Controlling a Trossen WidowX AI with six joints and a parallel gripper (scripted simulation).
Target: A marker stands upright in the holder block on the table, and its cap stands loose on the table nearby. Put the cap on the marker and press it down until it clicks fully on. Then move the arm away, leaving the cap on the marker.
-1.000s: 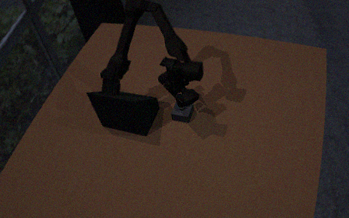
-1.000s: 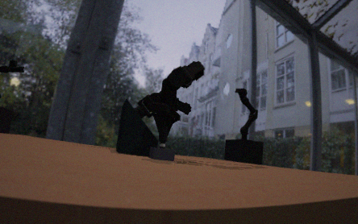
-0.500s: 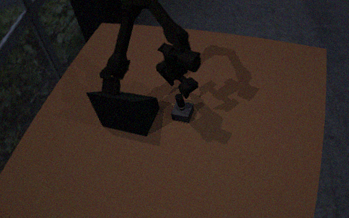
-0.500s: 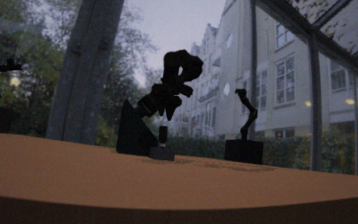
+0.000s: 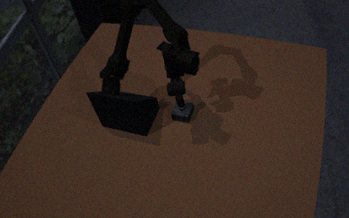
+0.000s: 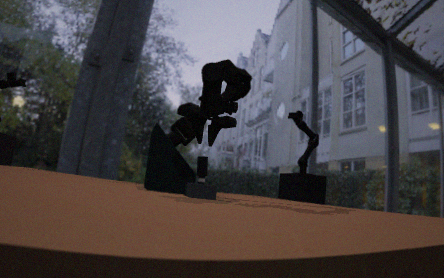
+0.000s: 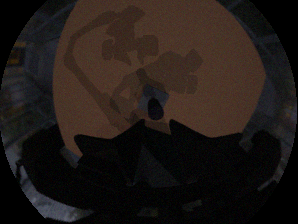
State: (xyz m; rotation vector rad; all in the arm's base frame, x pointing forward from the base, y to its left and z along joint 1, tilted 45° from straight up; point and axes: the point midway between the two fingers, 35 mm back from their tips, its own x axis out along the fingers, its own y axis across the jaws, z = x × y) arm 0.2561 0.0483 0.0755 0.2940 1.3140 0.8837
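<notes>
My gripper tip is 60 mm above the dark cap. From my gripper tip the other things lie so: holder block: 130 mm below.
</notes>
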